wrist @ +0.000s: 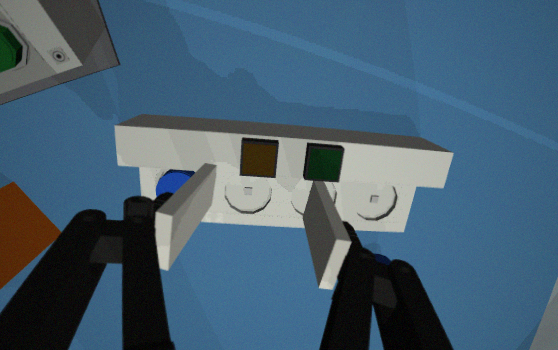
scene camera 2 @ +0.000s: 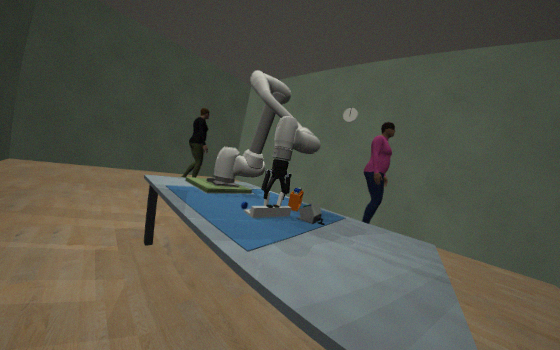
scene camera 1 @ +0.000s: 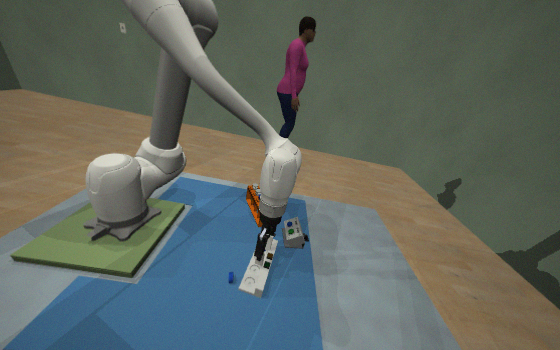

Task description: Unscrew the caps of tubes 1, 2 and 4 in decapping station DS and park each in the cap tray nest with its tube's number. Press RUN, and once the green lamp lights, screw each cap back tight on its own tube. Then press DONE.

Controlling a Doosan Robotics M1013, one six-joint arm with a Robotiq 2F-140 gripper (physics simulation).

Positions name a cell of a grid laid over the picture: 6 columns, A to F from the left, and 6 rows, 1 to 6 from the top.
Labels:
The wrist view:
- my gripper: C4
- grey lamp box: A1
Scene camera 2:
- my gripper: C4

